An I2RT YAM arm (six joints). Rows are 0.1 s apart.
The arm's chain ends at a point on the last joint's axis. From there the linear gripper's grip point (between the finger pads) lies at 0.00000 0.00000 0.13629 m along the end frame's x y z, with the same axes.
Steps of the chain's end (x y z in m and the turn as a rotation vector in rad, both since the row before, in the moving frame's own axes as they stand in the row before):
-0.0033, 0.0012, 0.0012, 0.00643, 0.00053, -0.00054
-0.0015, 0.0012, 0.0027, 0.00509, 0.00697, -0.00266
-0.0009, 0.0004, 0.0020, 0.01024, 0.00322, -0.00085
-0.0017, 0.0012, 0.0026, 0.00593, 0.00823, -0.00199
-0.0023, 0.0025, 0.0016, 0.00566, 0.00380, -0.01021
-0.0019, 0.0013, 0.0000, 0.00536, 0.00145, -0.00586
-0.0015, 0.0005, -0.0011, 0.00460, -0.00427, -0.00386
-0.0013, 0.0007, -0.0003, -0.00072, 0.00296, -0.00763
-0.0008, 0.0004, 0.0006, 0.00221, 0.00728, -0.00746
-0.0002, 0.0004, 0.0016, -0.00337, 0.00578, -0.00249
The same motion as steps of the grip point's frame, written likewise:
-0.0032, 0.0003, 0.0012, 0.00643, 0.00053, -0.00054
-0.0006, 0.0005, 0.0027, 0.00509, 0.00697, -0.00266
-0.0005, -0.0010, 0.0020, 0.01024, 0.00322, -0.00085
-0.0006, 0.0004, 0.0026, 0.00593, 0.00823, -0.00199
-0.0018, 0.0017, 0.0016, 0.00566, 0.00380, -0.01021
-0.0017, 0.0006, 0.0000, 0.00536, 0.00145, -0.00586
-0.0021, -0.0001, -0.0011, 0.00460, -0.00427, -0.00386
-0.0009, 0.0008, -0.0003, -0.00072, 0.00296, -0.00763
0.0002, 0.0001, 0.0006, 0.00221, 0.00728, -0.00746
0.0006, 0.0009, 0.0016, -0.00337, 0.00578, -0.00249

